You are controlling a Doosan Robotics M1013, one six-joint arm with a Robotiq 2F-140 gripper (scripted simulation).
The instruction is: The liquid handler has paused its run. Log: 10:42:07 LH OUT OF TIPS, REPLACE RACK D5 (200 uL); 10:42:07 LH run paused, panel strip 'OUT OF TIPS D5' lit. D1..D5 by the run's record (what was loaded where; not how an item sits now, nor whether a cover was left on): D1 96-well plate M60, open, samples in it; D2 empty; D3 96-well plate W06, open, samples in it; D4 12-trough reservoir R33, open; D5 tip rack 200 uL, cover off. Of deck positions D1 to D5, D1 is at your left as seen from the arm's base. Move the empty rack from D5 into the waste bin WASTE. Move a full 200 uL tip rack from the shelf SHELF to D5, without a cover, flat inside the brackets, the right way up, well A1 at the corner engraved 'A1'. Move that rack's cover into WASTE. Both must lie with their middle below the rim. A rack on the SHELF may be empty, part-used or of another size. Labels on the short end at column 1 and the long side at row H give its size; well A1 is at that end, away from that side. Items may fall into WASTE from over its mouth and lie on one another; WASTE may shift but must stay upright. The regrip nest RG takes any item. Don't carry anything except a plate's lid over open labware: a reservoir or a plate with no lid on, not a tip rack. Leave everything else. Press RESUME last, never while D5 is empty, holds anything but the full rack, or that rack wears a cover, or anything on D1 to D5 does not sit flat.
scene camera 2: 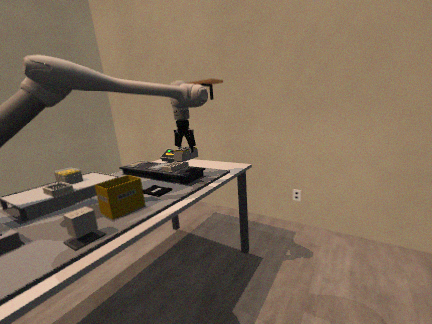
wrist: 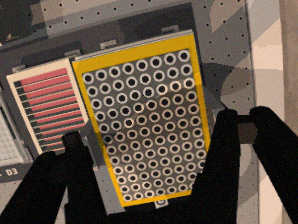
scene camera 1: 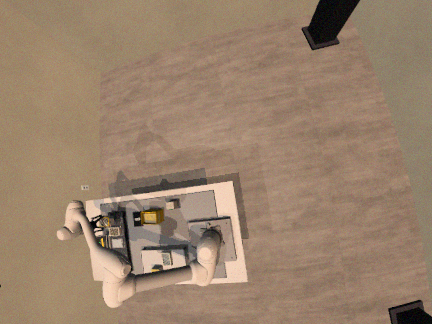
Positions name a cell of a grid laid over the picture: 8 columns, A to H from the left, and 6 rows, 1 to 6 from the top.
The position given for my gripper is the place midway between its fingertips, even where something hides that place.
Note:
I see my gripper (wrist: E3), a yellow waste bin (scene camera 2: C4), a tip rack (wrist: D3) and a red-troughed reservoir (wrist: B3).
The wrist view does not show the yellow waste bin: it is out of frame.

